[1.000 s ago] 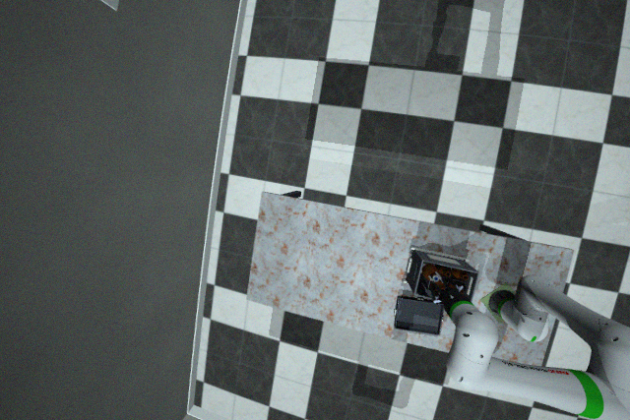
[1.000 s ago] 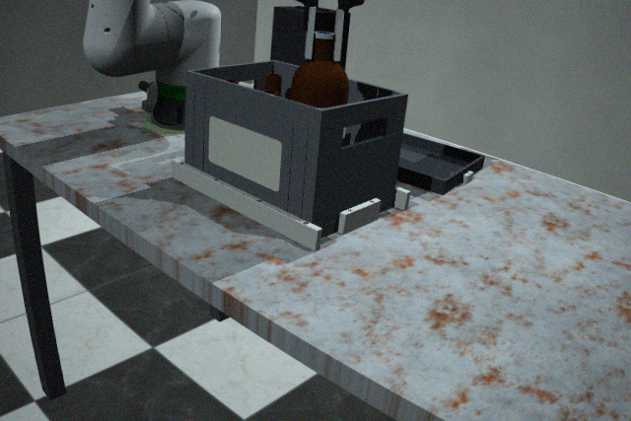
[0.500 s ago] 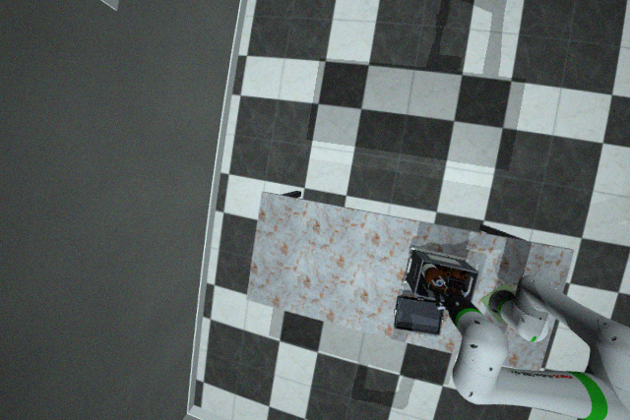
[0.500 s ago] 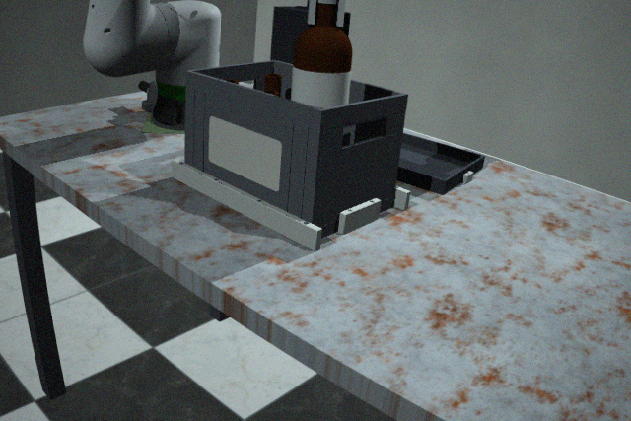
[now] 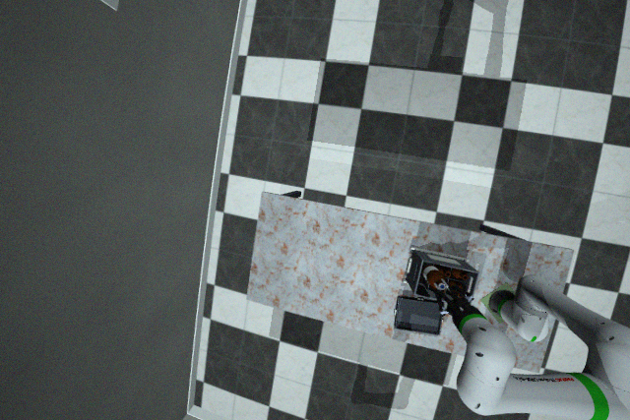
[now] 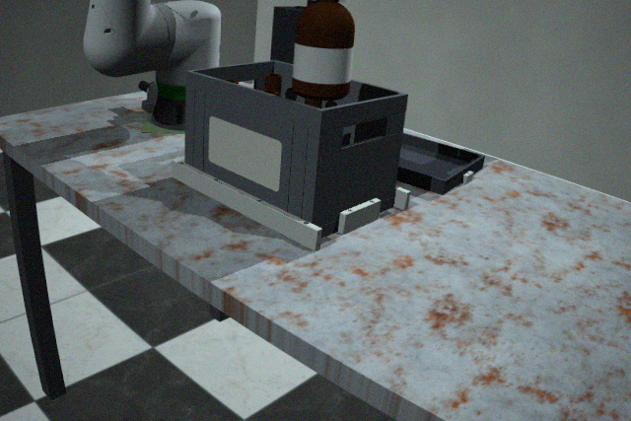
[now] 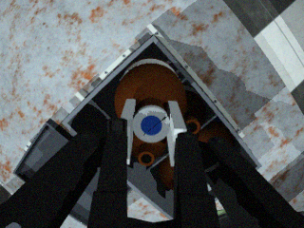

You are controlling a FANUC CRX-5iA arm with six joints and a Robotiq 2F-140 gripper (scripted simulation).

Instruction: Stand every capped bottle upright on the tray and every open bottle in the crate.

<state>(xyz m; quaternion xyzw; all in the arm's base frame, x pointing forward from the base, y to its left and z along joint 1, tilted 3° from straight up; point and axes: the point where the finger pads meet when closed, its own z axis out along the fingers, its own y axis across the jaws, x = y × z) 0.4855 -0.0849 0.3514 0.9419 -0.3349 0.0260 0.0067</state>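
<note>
Now: hand 80 mm above the capped bottle. Round my hand: dark tray (320 mm to the left, 320 mm below, 90 mm behind); then dark grey crate (250 mm below, 90 mm behind, 30 mm to the left).
</note>
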